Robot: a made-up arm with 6 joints. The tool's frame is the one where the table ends. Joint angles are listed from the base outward.
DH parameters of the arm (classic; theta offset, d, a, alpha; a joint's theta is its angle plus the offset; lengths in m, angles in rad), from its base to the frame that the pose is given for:
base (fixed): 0 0 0 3.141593
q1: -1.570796 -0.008 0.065 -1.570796
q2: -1.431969 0 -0.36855 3.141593
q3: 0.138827 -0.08 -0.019 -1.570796
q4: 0.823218 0 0.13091 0
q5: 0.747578 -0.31 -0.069 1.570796
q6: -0.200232 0 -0.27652 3.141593
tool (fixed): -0.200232 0.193 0 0
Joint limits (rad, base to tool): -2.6..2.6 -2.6..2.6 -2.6..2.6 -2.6..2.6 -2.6..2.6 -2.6..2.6
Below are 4 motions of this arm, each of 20 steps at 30 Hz.
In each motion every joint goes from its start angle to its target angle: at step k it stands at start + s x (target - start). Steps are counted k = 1, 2, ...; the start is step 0. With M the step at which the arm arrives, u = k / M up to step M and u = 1 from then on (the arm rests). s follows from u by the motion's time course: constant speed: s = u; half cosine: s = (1 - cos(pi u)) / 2; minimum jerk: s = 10 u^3 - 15 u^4 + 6 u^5.
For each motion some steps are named. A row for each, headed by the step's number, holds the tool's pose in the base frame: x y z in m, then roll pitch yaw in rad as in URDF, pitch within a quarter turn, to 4 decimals.
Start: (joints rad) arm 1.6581 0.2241 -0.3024 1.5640 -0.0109 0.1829
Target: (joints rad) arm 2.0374 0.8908 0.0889 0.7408 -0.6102 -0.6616
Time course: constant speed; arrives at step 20
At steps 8, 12, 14, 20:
8: 0.1039 0.1257 0.3637 0.8273 -0.8531 -2.3984
12: -0.0121 0.1681 0.3912 0.6489 -0.7384 -2.0821
14: -0.0719 0.1821 0.4001 0.6105 -0.6774 -1.9508
20: -0.2480 0.1934 0.3929 0.6382 -0.5387 -1.6131

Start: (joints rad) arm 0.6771 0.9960 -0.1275 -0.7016 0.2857 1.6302
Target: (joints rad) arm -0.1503 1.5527 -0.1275 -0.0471 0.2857 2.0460
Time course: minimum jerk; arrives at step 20
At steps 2, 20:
2: -0.0140 -0.1395 0.7363 -0.5248 1.0998 -2.3683
20: 0.2020 -0.4525 0.5238 -1.7893 1.0594 2.8606

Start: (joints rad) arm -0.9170 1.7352 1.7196 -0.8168 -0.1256 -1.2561
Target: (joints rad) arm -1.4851 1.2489 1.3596 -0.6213 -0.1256 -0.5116
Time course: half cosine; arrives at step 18
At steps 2, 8, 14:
2: 0.3070 -0.0108 -0.0080 0.9111 0.2582 2.3008
8: 0.2662 0.0119 0.1207 0.7406 0.4913 2.2775
14: 0.1746 0.0234 0.2537 0.4107 0.6767 2.1248

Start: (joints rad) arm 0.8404 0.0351 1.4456 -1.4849 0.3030 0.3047
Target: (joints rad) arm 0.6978 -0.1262 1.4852 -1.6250 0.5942 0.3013
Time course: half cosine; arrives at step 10
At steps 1, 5, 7, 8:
1: 0.2974 0.2064 0.0841 -1.5108 -0.1606 -2.0290
5: 0.2624 0.2554 0.0561 -1.5431 -0.2494 -1.8830
7: 0.2369 0.2820 0.0383 -1.5704 -0.3013 -1.7893
8: 0.2266 0.2913 0.0316 -1.5821 -0.3201 -1.7532

